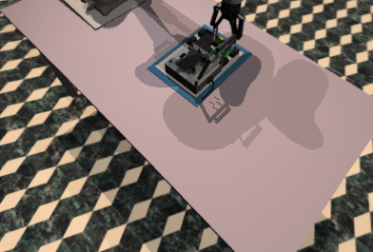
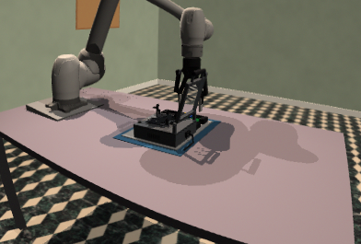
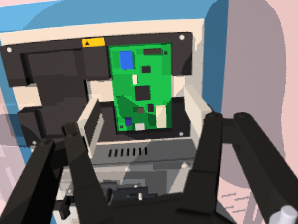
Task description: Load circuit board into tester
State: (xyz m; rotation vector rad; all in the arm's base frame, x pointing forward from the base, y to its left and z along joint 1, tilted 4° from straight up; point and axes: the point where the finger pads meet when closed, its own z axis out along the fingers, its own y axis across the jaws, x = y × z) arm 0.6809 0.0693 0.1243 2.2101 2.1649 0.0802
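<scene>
My gripper is now 7 cm above the green circuit board. Round my hand: clear lid (7 cm ahead, 18 cm to the right, 9 cm above); black tester (2 cm behind, 13 cm to the right, 2 cm above).
</scene>
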